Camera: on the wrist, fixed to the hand. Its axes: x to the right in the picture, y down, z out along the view.
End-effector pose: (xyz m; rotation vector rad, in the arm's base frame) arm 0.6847 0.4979 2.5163 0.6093 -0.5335 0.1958
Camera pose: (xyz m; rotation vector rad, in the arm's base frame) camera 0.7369 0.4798 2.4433 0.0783 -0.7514 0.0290
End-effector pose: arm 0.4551 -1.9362 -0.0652 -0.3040 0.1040 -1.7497
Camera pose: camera 0.3740 -1.9336 -0.1075 -0.8588 0.4531 -1.6118
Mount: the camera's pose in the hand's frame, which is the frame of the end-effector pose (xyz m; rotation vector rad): 0.0052 -0.0676 -0.0615 -0.5504 -0.1909 0.0471
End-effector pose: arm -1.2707 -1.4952 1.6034 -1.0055 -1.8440 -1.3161
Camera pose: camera -1.3274 -1.5665 1.5944 -1.4891 -1.6037 -1.8011
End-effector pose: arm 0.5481 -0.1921 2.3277 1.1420 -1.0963 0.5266
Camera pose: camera 0.6305 -0.1626 2.3009 0.6915 -1.3314 0.1315
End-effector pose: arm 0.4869 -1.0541 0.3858 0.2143 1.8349 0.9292
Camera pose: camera 0.4498 -1.1283 0.3471 0.0013 1.3464 1.3579
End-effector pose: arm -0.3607 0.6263 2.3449 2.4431 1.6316 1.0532
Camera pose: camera -0.4475 0.6405 2.3701 2.1377 1.0542 1.0586
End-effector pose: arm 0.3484 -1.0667 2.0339 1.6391 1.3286 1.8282
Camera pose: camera 0.2696 -1.0537 1.9891 1.4953 0.6313 1.7962
